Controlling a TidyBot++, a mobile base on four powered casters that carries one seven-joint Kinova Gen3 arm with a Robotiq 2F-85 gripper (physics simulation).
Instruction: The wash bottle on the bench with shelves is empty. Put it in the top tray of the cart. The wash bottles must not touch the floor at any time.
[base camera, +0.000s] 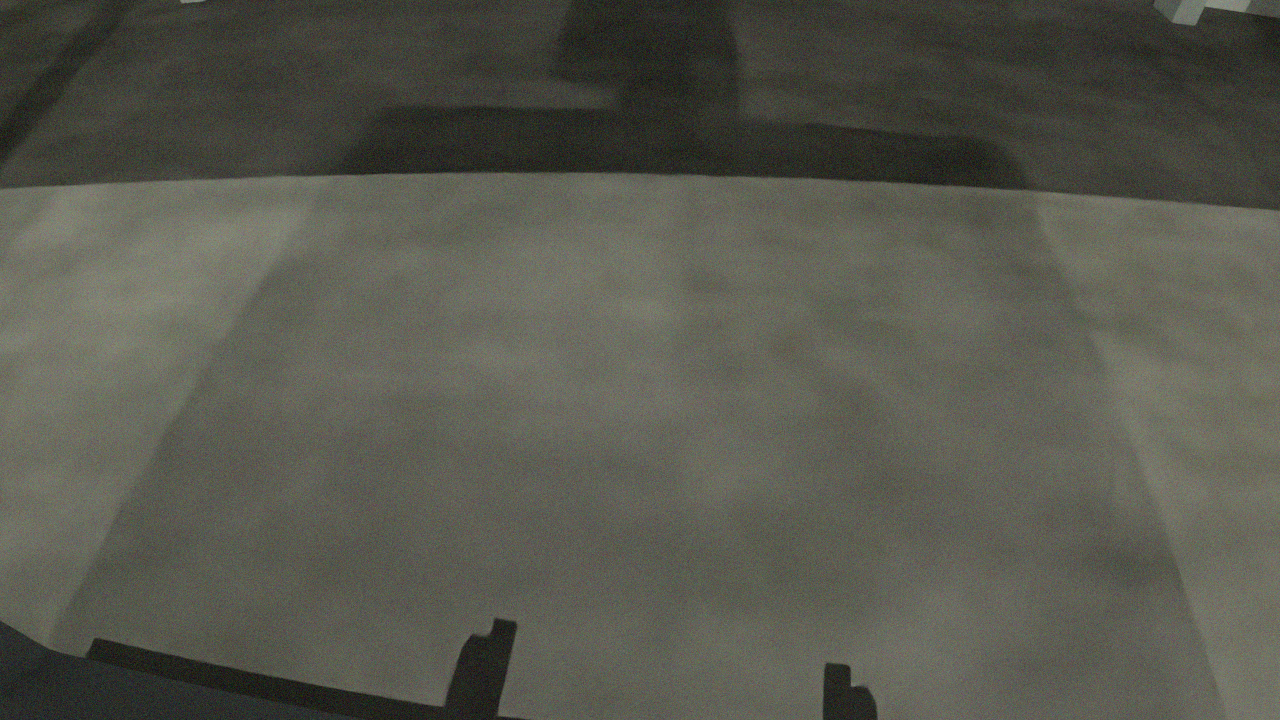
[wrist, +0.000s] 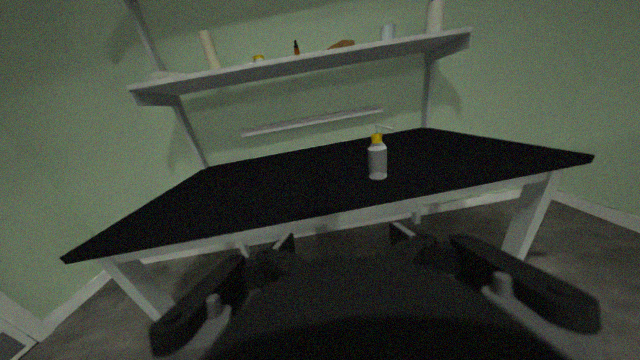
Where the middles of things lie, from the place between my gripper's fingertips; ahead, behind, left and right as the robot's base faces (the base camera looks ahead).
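From my hand, I find the white wash bottle (wrist: 377, 151) 170 mm to the right of it and 420 mm ahead of it, and the bottle is also 50 mm below my hand.
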